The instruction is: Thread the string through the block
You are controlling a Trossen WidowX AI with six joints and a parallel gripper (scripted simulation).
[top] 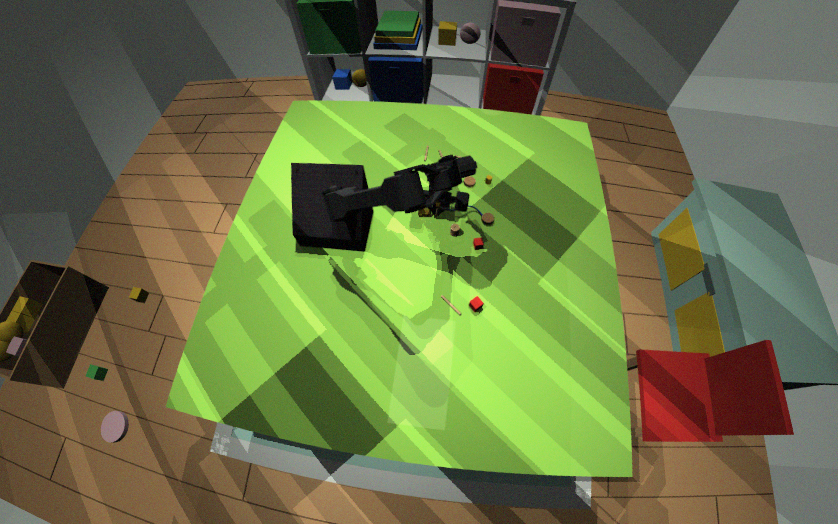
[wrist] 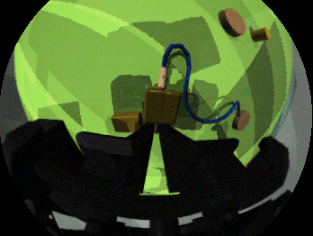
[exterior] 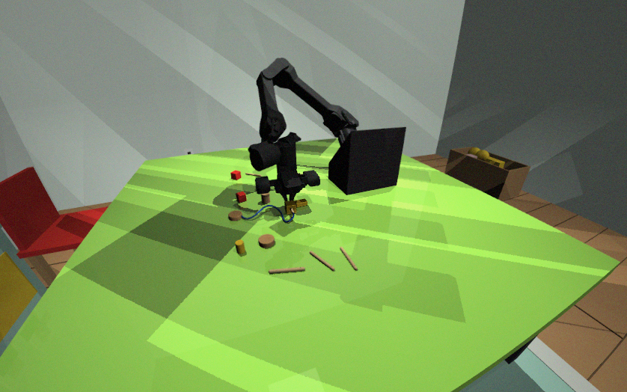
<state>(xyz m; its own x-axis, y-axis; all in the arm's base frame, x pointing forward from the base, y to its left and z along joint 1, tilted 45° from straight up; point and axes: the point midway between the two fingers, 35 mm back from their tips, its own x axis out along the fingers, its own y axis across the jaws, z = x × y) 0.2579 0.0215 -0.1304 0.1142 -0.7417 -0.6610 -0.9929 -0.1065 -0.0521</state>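
My gripper tip is 7 cm short of the brown cylinder, 5 cm to the left of it and 1 cm below it. Also, from my gripper tip: yellow cylinder (15 cm ahead, 18 cm to the left, 1 cm above); then round wooden button (16 cm ahead, 2 cm to the left); then thin wooden stick (4 cm to the left, 1 cm above).
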